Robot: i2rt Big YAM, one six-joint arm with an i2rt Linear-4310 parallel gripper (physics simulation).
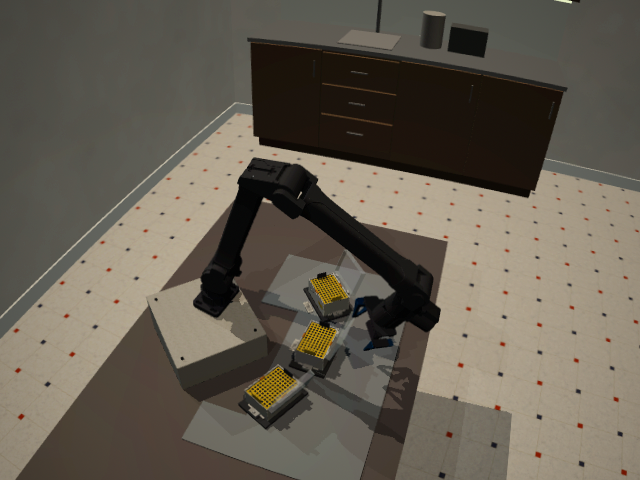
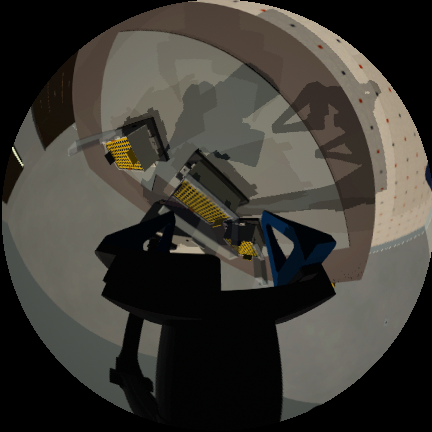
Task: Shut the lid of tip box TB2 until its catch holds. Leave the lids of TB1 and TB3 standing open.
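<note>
TB2, the middle tip box, has a yellow tip rack; its clear lid is faint but stands open on the side away from the arm's base. TB3 is the back box, its clear lid standing open. TB1 is the front box, its clear lid also open. The box labels are too small to read. My gripper is open and empty, above and beyond TB2 on its lid side; contact with the lid cannot be told.
The boxes stand on a grey mat on a brown table. The arm's base is on a pale block beside them. The black forearm passes above TB3's lid side. A dark cabinet stands at the back.
</note>
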